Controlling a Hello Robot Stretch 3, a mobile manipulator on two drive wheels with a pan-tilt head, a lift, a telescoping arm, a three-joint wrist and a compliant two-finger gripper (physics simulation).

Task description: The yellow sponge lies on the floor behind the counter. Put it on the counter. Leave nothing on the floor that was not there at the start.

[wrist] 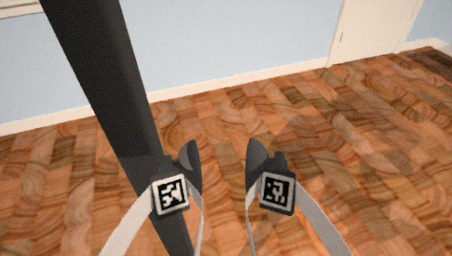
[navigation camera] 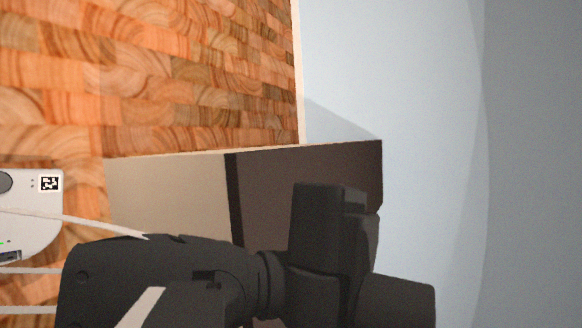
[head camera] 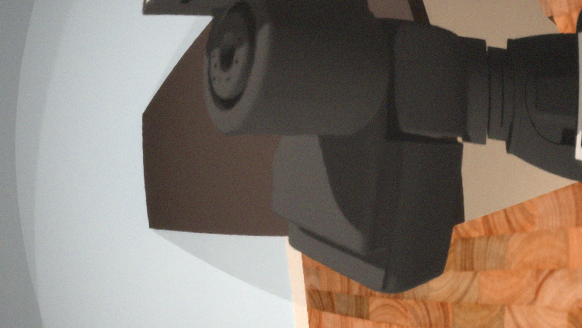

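Places are measured from the robot's base along level axes (x ahead, y down, z left), in millimetres.
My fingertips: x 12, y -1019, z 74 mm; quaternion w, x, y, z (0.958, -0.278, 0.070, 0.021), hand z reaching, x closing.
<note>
Behind a point stands the place of what it marks.
The counter's dark brown top [head camera: 200, 185] {x 88, y -911, z -1174 mm} [navigation camera: 265, 190] {x 13, y -911, z -430 mm} and its beige side [head camera: 505, 185] {x 63, y -730, z -335 mm} [navigation camera: 165, 195] {x -21, y -584, z -347 mm} show behind and beside my wrist parts. My gripper [wrist: 223, 158] {x 12, y -1019, z 74 mm} is open in the wrist view, with floor visible between and beyond its fingers. Its fingers do not show in the head or navigation views. The yellow sponge does not show in any view. My wrist and arm hide much of the counter.
My dark wrist [head camera: 310, 75] {x -10, y -1244, z -125 mm} [navigation camera: 315, 225] {x 30, y -1191, z -133 mm} hangs over the counter. Part of my base [navigation camera: 30, 215] shows at the left. A dark post [wrist: 100, 75] crosses the wrist view. A light blue wall [head camera: 90, 150] {x -48, y -1235, z -2216 mm} [navigation camera: 425, 125] {x 473, y -1272, z -2138 mm} [wrist: 225, 35] and a pale door [wrist: 375, 30] stand beyond the wood floor [wrist: 300, 130].
</note>
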